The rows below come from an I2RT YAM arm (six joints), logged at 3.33 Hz.
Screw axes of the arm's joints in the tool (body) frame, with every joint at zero. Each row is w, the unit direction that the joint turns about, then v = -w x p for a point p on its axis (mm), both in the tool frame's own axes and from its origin. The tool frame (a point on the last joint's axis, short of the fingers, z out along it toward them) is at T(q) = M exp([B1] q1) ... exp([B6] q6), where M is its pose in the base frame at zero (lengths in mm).
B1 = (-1, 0, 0, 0, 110.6, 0)
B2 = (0, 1, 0, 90.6, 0, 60)
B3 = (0, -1, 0, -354.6, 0, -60)
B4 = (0, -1, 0, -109.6, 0, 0)
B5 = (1, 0, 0, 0, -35.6, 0)
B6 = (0, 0, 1, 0, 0, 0)
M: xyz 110.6 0 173.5 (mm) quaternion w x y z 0.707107 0 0.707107 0
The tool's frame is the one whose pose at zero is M.
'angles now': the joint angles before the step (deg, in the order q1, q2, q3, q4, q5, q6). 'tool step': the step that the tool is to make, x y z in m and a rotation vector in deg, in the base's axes. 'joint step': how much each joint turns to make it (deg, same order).
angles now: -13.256 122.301 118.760 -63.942 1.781 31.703
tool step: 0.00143 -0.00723 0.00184 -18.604 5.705 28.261
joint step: -0.328 -0.001 0.019 1.837 6.645 -34.074
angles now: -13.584 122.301 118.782 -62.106 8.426 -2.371
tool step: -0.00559 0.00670 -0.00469 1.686 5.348 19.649
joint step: 0.044 0.021 -0.264 -3.934 -7.847 -18.032
